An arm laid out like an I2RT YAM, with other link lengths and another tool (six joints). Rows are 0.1 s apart.
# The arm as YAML. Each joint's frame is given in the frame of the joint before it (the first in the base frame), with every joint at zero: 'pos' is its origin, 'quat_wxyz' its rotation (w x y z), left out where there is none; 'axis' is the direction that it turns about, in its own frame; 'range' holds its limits. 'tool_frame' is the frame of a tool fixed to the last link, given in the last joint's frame.
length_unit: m
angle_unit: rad
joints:
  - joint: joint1
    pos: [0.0, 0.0, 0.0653]
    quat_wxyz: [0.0, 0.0, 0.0, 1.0]
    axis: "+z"
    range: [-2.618, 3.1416]
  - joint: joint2
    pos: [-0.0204, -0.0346, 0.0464]
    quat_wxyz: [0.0, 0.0, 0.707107, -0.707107]
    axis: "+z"
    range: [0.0, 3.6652]
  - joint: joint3
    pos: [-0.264, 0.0, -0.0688]
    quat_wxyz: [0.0, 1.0, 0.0, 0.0]
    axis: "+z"
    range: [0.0, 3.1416]
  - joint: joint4
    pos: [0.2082, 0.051, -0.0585]
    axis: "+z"
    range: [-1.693, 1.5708]
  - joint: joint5
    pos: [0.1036, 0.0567, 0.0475]
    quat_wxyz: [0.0, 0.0, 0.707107, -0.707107]
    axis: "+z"
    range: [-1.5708, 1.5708]
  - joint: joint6
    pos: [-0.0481, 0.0, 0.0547]
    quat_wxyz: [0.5, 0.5, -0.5, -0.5]
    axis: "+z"
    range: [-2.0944, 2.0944]
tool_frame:
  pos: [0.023, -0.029, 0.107]
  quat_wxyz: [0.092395, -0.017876, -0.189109, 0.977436]
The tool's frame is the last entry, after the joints.
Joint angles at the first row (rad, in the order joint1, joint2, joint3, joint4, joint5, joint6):
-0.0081 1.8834 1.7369 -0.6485 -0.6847 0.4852
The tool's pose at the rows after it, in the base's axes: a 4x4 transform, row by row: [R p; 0 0 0 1], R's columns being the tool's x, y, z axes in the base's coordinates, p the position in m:
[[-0.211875 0.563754 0.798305 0.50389], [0.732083 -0.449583 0.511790 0.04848], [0.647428 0.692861 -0.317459 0.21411], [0 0 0 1]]
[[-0.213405 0.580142 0.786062 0.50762], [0.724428 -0.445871 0.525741 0.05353], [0.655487 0.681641 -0.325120 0.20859], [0 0 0 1]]
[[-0.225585 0.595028 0.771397 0.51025], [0.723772 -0.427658 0.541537 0.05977], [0.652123 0.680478 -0.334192 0.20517], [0 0 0 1]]
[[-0.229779 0.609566 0.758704 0.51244], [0.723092 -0.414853 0.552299 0.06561], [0.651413 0.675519 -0.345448 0.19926], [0 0 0 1]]
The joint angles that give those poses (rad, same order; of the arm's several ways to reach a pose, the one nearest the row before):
-0.0050 1.9150 1.7623 -0.6566 -0.7013 0.4835
0.0021 1.9434 1.7869 -0.6677 -0.7116 0.4823
0.0130 1.9696 1.8214 -0.6948 -0.7148 0.4644
0.0241 1.9928 1.8411 -0.7086 -0.7148 0.4556

